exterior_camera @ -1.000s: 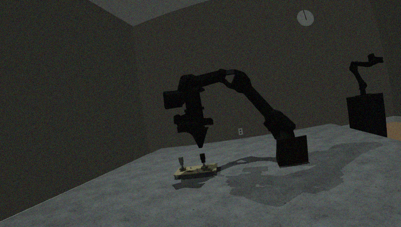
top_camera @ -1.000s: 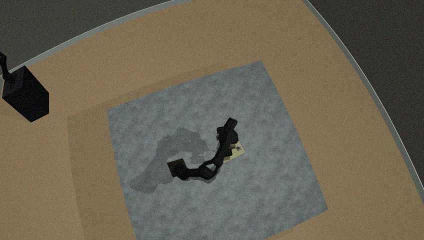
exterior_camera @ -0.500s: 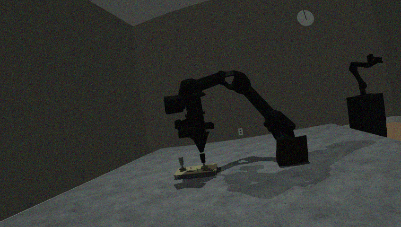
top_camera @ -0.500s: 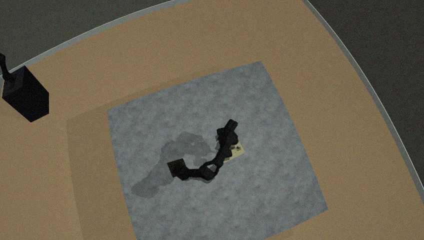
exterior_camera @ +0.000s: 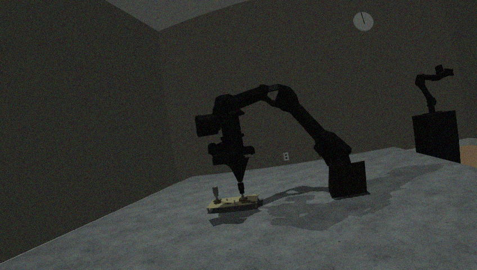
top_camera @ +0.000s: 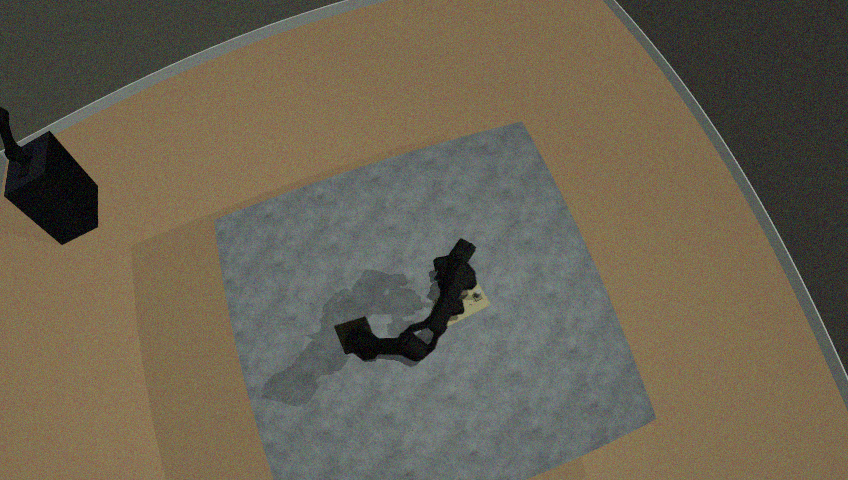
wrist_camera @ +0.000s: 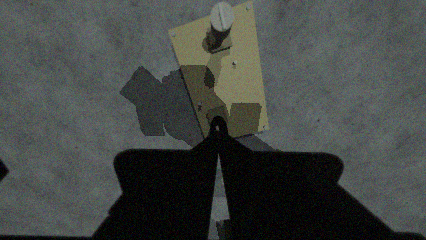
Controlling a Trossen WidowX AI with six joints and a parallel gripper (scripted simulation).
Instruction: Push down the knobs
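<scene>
My gripper tip is now 2 cm above the dark knob. Also, from my gripper tip: light grey knob: 9 cm ahead, 2 cm to the right, 2 cm below.
</scene>
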